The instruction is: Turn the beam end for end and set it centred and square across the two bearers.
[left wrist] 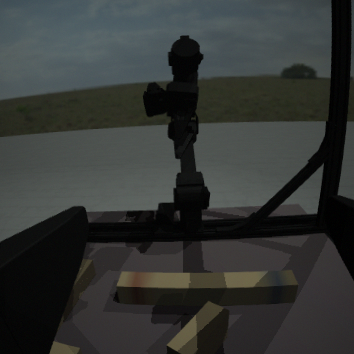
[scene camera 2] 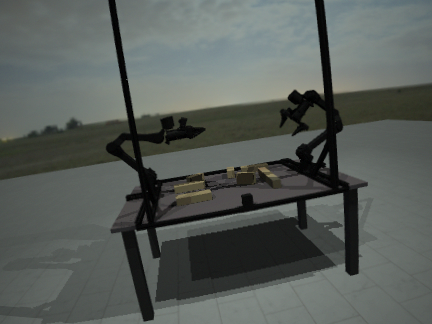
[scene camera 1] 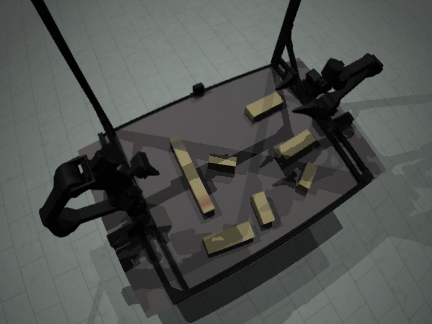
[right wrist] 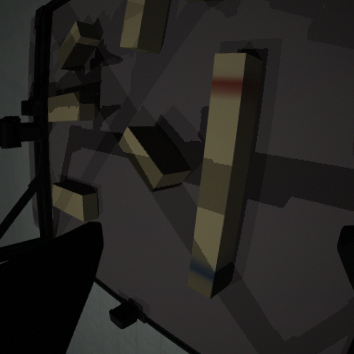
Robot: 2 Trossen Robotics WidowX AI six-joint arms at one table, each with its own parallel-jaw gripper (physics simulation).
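Frame: origin at the left arm's base, x right, y ahead, z up, level; millimetres.
Seen in the pictures: left gripper, between the fingertips: (left wrist: pixel 208 213) (scene camera 2: pixel 204 128) (scene camera 1: pixel 283 100); right gripper, between the fingertips: (left wrist: pixel 177 148) (scene camera 2: pixel 286 132) (scene camera 1: pixel 150 182) (right wrist: pixel 224 237); left arm's base, origin of its link: (scene camera 1: pixel 321 115) (right wrist: pixel 37 131); right arm's base, origin of its link: (left wrist: pixel 190 226) (scene camera 2: pixel 306 169) (scene camera 1: pixel 136 207).
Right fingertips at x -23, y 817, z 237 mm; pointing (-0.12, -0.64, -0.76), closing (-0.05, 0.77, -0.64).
Offsets run from my right fingertips to a thing's top centre. Level surfaces: height alone.
The long pale beam @(dx +46, dy -148, dz -212 mm) (scene camera 1: pixel 191 175) (scene camera 2: pixel 269 177) (left wrist: pixel 207 288) (right wrist: pixel 220 170) lies at the picture's left on the table in scene camera 1. It has a red band near one end and a blue band near the other; the red end is the lower one there. Several pale blocks lie about, and I cannot tell which two are the bearers. One block @(dx +27, dy -275, dz -193 mm) (scene camera 1: pixel 222 163) (scene camera 2: pixel 245 178) (right wrist: pixel 155 157) lies beside the beam's middle, askew to it. My left gripper (scene camera 1: pixel 290 96) (scene camera 2: pixel 204 130) is open and empty, high over its side. My right gripper (scene camera 1: pixel 146 187) (scene camera 2: pixel 288 130) is open and empty, above the table, apart from the beam.
Longer blocks @(dx +182, dy -586, dz -218 mm) (scene camera 1: pixel 264 106) @(dx -48, dy -599, dz -218 mm) (scene camera 1: pixel 296 144) @(dx -238, dy -155, dz -218 mm) (scene camera 1: pixel 228 238) and shorter ones @(dx -187, dy -553, dz -206 mm) (scene camera 1: pixel 306 178) @(dx -206, dy -320, dz -206 mm) (scene camera 1: pixel 262 209) lie around the table @(dz -256 mm) (scene camera 1: pixel 150 125). A dark frame rail (scene camera 1: pixel 280 238) runs along the table edge, with tall posts (scene camera 1: pixel 75 67) (scene camera 1: pixel 287 37) at two corners.
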